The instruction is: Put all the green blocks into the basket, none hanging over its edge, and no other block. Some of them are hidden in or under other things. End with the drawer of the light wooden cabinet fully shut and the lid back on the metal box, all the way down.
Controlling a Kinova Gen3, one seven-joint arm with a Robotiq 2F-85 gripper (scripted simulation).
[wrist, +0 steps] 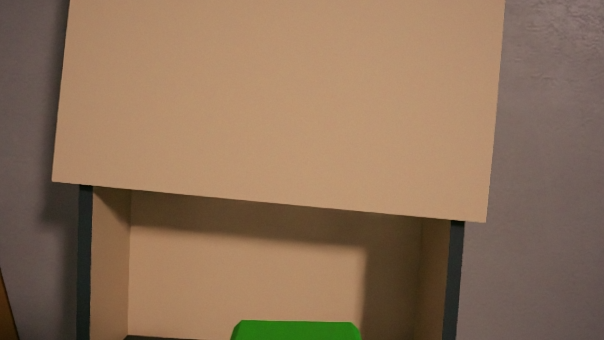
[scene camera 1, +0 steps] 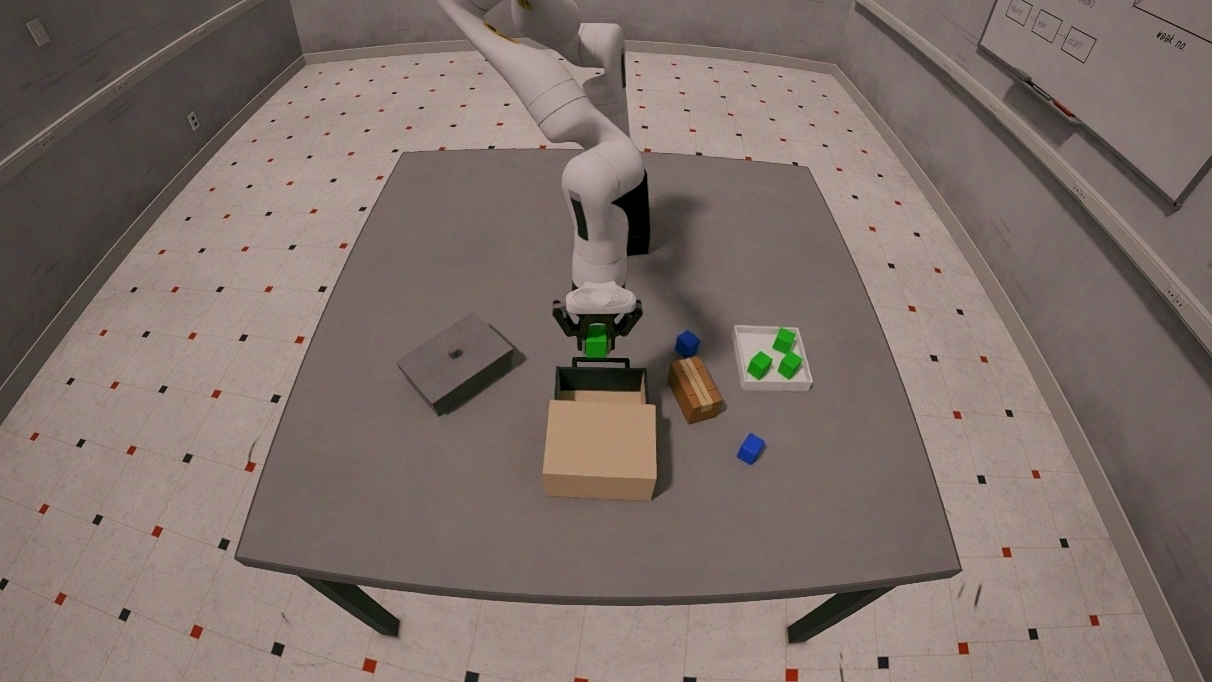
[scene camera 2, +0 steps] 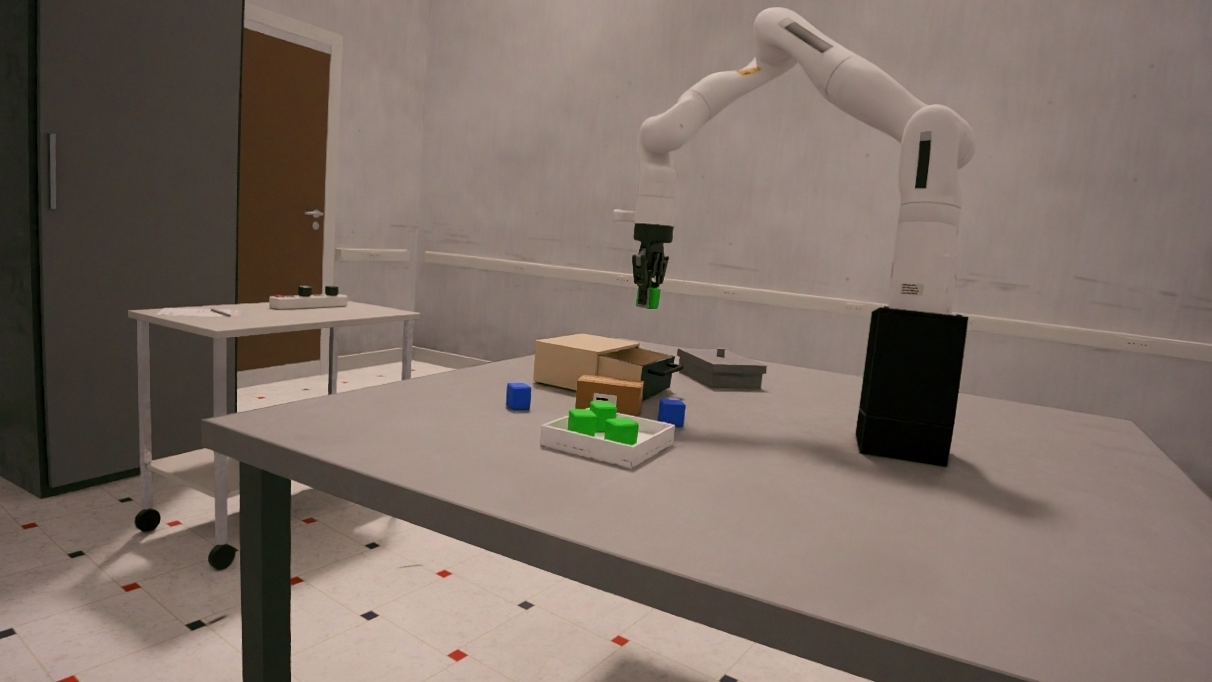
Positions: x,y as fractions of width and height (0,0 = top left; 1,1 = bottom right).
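In scene camera 1, light wooden cabinet (scene camera 1: 0.49,0.66), white basket (scene camera 1: 0.62,0.50), brown cardboard box (scene camera 1: 0.57,0.57), lid (scene camera 1: 0.37,0.54). In scene camera 2, light wooden cabinet (scene camera 2: 0.46,0.53), white basket (scene camera 2: 0.54,0.64), brown cardboard box (scene camera 2: 0.52,0.58), green block (scene camera 2: 0.51,0.63). In the wrist view, light wooden cabinet (wrist: 0.65,0.34). White basket out of frame in the wrist view. Lid out of frame in the wrist view.
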